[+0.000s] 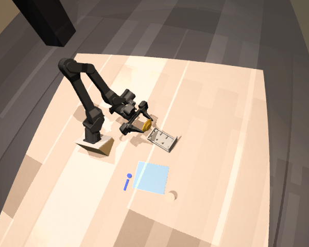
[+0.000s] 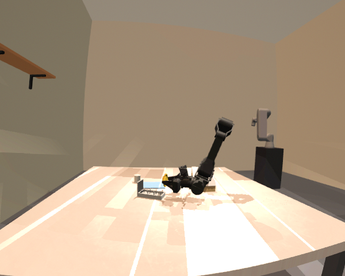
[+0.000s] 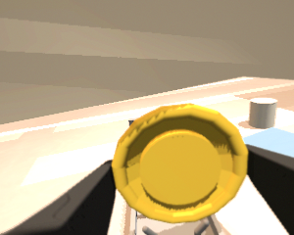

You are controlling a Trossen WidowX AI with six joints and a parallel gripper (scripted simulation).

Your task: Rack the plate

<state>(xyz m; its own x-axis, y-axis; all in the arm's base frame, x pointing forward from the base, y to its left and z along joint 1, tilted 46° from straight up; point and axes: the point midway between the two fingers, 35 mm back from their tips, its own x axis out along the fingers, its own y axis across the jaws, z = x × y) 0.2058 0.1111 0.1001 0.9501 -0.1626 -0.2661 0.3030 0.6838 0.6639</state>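
Right now my gripper tip is 70 mm short of the grey dish rack, 70 mm above it and 20 mm to the left of it. Also, from my gripper tip: blue spoon 250 mm to the right, 90 mm below, 30 mm behind; then light blue mat 210 mm to the right, 90 mm below, 70 mm ahead; then yellow plate 10 mm behind.
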